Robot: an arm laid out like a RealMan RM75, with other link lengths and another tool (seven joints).
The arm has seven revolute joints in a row. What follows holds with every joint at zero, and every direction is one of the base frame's.
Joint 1 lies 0.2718 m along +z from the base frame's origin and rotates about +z.
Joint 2 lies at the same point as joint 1 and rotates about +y.
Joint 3 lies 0.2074 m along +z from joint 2 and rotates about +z.
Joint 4 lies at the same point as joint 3 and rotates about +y.
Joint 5 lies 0.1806 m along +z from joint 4 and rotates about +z.
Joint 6 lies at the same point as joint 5 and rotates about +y.
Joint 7 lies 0.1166 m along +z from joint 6 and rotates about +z.
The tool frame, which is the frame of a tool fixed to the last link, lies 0.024 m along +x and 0.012 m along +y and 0.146 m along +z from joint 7; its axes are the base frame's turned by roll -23.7, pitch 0 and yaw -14.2 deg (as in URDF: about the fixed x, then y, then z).
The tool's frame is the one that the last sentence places.
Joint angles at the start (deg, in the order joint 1, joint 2, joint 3, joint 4, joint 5, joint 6, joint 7): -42.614 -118.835 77.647 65.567 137.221 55.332 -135.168
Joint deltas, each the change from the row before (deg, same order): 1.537 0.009 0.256 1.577 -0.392 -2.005 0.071; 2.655 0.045 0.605 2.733 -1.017 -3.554 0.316; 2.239 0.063 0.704 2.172 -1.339 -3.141 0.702; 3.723 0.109 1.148 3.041 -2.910 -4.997 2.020; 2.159 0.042 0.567 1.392 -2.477 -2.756 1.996; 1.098 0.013 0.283 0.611 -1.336 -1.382 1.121; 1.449 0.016 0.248 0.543 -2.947 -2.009 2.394
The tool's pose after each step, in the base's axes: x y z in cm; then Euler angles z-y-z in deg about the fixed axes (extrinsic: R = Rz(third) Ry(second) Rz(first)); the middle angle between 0 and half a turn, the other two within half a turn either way. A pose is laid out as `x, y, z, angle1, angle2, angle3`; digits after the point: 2 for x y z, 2 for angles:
-7.69, 45.60, -3.91, -154.77, 157.74, 59.39
-7.30, 46.34, -2.37, -153.43, 153.43, 59.46
-6.86, 46.78, -1.09, -152.64, 149.93, 58.89
-6.35, 47.19, 0.89, -151.60, 144.70, 57.82
-6.15, 47.26, 1.95, -151.31, 141.90, 56.95
-6.11, 47.27, 2.47, -151.12, 140.53, 56.62
-5.96, 47.27, 3.23, -151.39, 138.44, 55.61

